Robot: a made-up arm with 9 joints. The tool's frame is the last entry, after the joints.
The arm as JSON. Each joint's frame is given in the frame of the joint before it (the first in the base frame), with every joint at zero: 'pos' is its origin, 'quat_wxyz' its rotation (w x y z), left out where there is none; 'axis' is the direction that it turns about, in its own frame. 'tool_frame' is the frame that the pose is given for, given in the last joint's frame.
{
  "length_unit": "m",
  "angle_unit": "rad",
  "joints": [
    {
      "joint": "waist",
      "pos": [
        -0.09,
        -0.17,
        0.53
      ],
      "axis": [
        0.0,
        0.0,
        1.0
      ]
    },
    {
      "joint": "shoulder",
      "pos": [
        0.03,
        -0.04,
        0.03
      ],
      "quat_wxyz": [
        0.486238,
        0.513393,
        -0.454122,
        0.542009
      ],
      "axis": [
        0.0,
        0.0,
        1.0
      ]
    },
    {
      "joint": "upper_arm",
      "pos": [
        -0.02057,
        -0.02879,
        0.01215
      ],
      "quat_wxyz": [
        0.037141,
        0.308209,
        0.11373,
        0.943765
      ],
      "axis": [
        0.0,
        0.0,
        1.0
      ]
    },
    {
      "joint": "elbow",
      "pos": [
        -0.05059,
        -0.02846,
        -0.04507
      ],
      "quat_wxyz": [
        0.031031,
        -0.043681,
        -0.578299,
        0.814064
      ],
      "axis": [
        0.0,
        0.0,
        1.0
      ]
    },
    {
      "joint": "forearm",
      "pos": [
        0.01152,
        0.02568,
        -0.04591
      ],
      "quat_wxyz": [
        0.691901,
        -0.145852,
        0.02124,
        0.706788
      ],
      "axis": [
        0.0,
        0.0,
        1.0
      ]
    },
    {
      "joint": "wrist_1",
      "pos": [
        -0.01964,
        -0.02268,
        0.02
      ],
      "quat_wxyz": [
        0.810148,
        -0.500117,
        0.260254,
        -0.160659
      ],
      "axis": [
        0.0,
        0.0,
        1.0
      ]
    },
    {
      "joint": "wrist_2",
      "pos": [
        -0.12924,
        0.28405,
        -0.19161
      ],
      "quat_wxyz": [
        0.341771,
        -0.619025,
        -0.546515,
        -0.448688
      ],
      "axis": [
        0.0,
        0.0,
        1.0
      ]
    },
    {
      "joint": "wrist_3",
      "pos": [
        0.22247,
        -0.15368,
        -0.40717
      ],
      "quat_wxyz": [
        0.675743,
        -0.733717,
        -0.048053,
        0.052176
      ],
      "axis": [
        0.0,
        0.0,
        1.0
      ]
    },
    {
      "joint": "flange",
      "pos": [
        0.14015,
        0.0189,
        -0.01
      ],
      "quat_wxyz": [
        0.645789,
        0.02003,
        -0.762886,
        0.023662
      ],
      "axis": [
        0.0,
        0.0,
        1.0
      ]
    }
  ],
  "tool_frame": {
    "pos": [
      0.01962,
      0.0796,
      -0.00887
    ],
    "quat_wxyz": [
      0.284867,
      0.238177,
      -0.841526,
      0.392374
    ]
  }
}
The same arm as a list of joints. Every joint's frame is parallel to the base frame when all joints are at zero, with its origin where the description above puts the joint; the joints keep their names.
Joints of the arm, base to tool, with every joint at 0 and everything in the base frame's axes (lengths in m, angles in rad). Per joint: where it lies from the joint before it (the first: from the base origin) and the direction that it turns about. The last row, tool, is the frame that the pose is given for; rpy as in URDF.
waist: axis +z xyz -0.09 -0.17 0.53
shoulder: axis 0.114904 -0.991538 0.060402 xyz 0.03 -0.04 0.03
upper_arm: axis -0.100402 -0.763618 0.637815 xyz 0.03 -0.01 -0.02
elbow: axis -0.956552 -0.065597 0.284086 xyz -0.02 0.07 0.01
forearm: axis -x xyz 0.04 0.03 -0.02
wrist_1: axis -0.364302 -0.0355 -0.930604 xyz -0.02 0 0.03
wrist_2: axis 0.996683 -0.081299 0.0038 xyz 0.29 -0.2 0.1
wrist_3: axis +y xyz -0.42 -0.15 -0.2
flange: axis 0.069697 -0.164794 0.983862 xyz -0.02 -0.01 -0.14
tool: xyz -0.08 0.02 0 rpy -2.3936 -0.5513 -1.3067

